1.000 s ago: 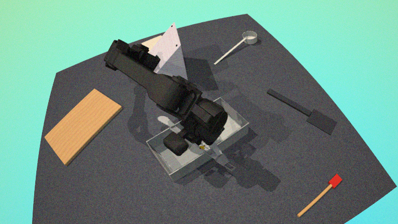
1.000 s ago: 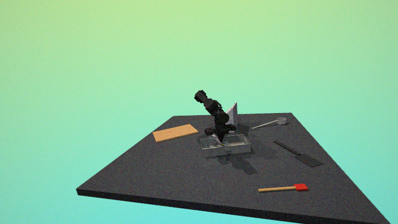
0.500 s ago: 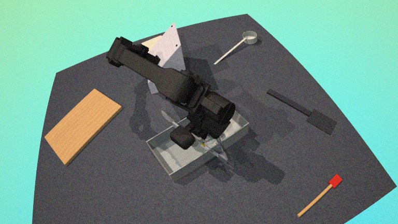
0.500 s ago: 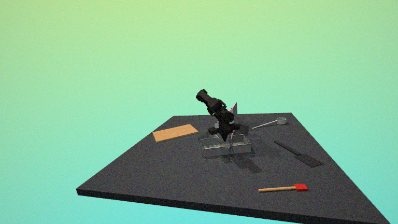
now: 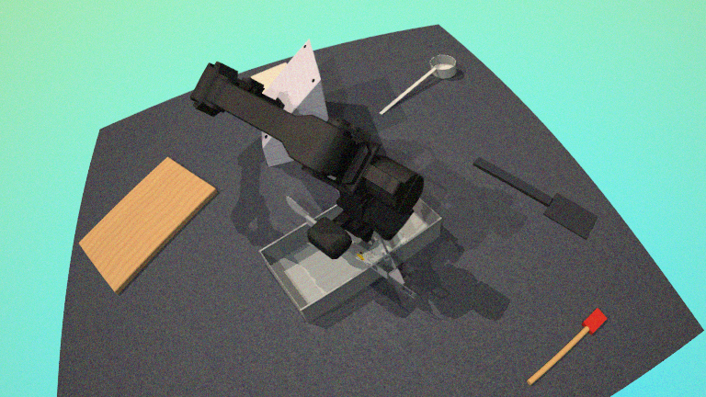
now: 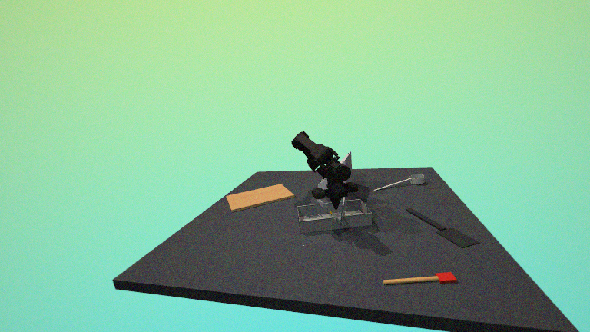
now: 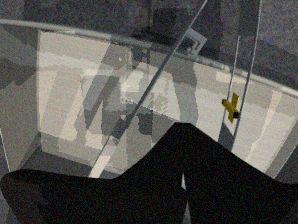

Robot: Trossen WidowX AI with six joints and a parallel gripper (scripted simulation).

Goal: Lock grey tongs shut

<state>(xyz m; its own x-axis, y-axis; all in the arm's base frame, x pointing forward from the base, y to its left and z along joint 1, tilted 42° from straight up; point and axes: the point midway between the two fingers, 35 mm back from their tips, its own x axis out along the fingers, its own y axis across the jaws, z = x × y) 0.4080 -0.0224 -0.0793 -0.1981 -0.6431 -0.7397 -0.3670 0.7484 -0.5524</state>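
Right now my gripper tip is 40 mm past the roasting tin, 20 mm to the left of it and 50 mm above it. From my gripper tip the other things lie so: wooden board: 370 mm behind, 440 mm to the right, 70 mm below; black spatula: 50 mm ahead, 390 mm to the left, 70 mm below.
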